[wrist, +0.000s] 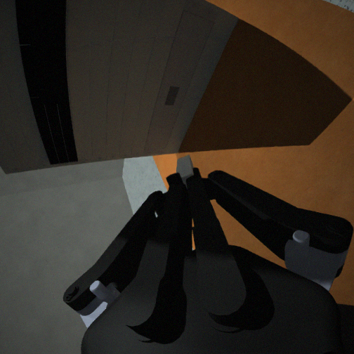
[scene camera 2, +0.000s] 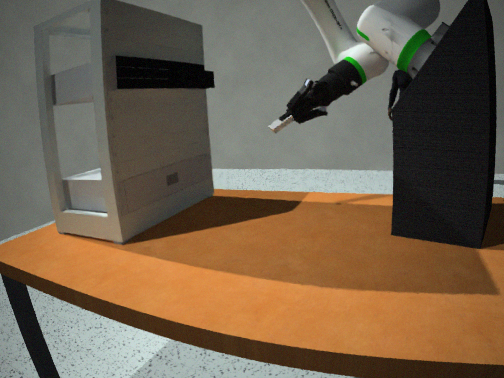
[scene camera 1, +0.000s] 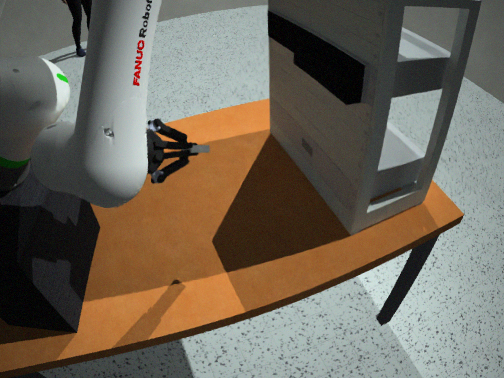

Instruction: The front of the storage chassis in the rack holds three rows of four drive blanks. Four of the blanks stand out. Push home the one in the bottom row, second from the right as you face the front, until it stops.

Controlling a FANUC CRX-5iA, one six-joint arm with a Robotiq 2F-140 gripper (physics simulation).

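Where they show: gripper, fingertip midpoint: [scene camera 2: 271, 129] [scene camera 1: 204, 149]; arm's base, link origin: [scene camera 2: 438, 70].
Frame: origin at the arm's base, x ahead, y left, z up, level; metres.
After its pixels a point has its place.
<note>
The storage chassis [scene camera 1: 330, 67] @[x 0.709, y -0.008, z 0.048 m] [scene camera 2: 160, 74] @[x 0.723, y 0.186, z 0.034 m] [wrist: 47, 75] shows as a black band across the upper part of the rack [scene camera 1: 369, 170] @[x 0.783, y -0.099, z -0.169 m] [scene camera 2: 111, 155] @[x 0.718, y 0.394, z -0.165 m] [wrist: 115, 90]. Part of its black front stands out, with a step in its outline in both scene views. The single drive blanks are too dark to tell apart, and I cannot tell which one is the bottom-row blank. My gripper [scene camera 1: 200, 148] @[x 0.451, y 0.063, z -0.150 m] [scene camera 2: 281, 123] [wrist: 186, 166] is shut with nothing between its fingers. Its pale fingertips are in the air in front of the rack, lower than the chassis and well apart from it.
The rack stands on the orange table [scene camera 1: 150, 240] @[x 0.268, y 0.048, z -0.391 m] [scene camera 2: 280, 270] @[x 0.301, y 0.378, z -0.391 m] [wrist: 280, 185]. Its lower front has a panel with a small grey rectangle [scene camera 1: 307, 146] @[x 0.742, y 0.148, z -0.272 m] [scene camera 2: 172, 178] @[x 0.741, y 0.150, z -0.274 m] [wrist: 172, 95]. The arm's dark pedestal [scene camera 1: 50, 260] @[x 0.057, y -0.117, z -0.204 m] [scene camera 2: 440, 150] @[x 0.008, y 0.166, z -0.185 m] stands across the table from the rack.
</note>
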